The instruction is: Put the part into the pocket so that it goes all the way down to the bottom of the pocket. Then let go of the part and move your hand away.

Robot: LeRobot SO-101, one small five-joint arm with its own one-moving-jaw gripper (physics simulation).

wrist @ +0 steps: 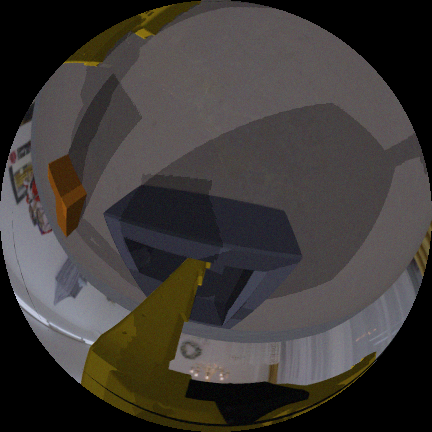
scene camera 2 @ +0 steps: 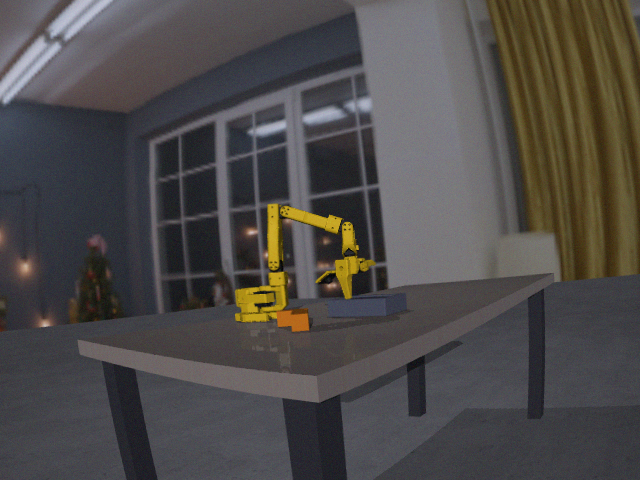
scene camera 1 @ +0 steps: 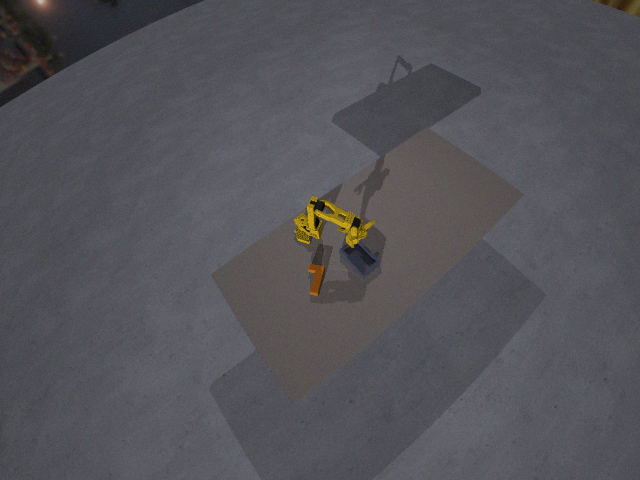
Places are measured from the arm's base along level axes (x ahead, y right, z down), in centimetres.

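Where they show: hand, tool point: (wrist: 212,254) (scene camera 1: 353,246); arm's base, link origin: (scene camera 2: 267,319) (scene camera 1: 311,235).
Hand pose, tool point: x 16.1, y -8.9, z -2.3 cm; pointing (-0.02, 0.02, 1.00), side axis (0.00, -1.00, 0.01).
Note:
Things, the pixels of their top centre, and the offset from my tool point. Level surfaces: height alone.
- part, top centre: (wrist: 55,207) (scene camera 2: 291,311) (scene camera 1: 313,278) dz -0.7, dx +0.6, dy +20.0 cm
- blue-grey block, top centre: (wrist: 189,304) (scene camera 2: 366,296) (scene camera 1: 359,255) dz -1.3, dx +4.9, dy +0.9 cm
- table, surface height: dz +2.3 cm
The part (scene camera 1: 316,281) (scene camera 2: 293,319) (wrist: 67,192) is orange and L-shaped and lies on the table, apart from the blue-grey block (scene camera 1: 363,269) (scene camera 2: 356,307) (wrist: 200,215). The block has a dark, empty-looking pocket in its top. My gripper (scene camera 1: 362,233) (scene camera 2: 360,280) is wide open, with nothing between its jaws. Its fixed jaw (wrist: 145,325) points down, with its tip over or close to the arm-side edge of the block's top; I cannot tell whether it touches. This jaw hides some of the pocket in the wrist view.
The table (scene camera 1: 413,206) (scene camera 2: 206,356) carries the arm's yellow base (scene camera 1: 302,229) (scene camera 2: 253,305) near its long edge. The orange part lies off to one side of the base and block. Shadows of the arm fall across the table top.

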